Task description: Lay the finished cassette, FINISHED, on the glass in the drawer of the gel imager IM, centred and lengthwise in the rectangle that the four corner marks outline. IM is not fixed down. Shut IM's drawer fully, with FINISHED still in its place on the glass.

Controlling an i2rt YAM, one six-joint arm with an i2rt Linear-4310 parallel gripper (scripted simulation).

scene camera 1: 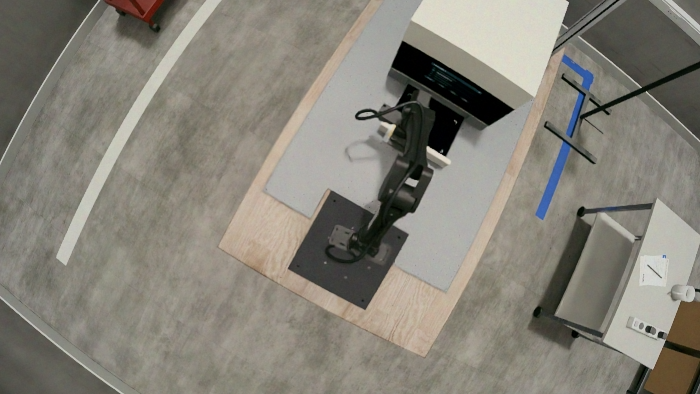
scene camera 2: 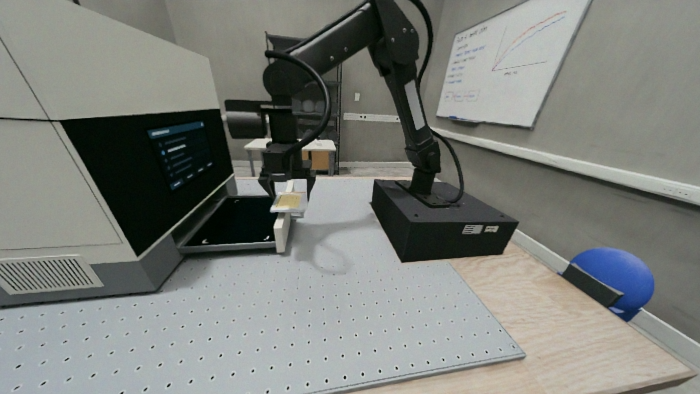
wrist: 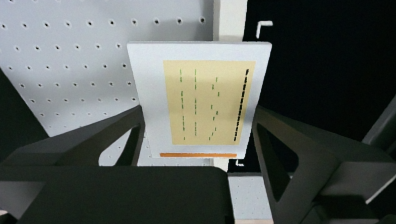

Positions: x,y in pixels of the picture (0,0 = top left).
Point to a finished cassette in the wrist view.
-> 198,98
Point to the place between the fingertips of the gripper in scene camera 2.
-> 291,201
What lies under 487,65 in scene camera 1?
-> A gel imager IM.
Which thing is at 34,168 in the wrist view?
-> The gripper.
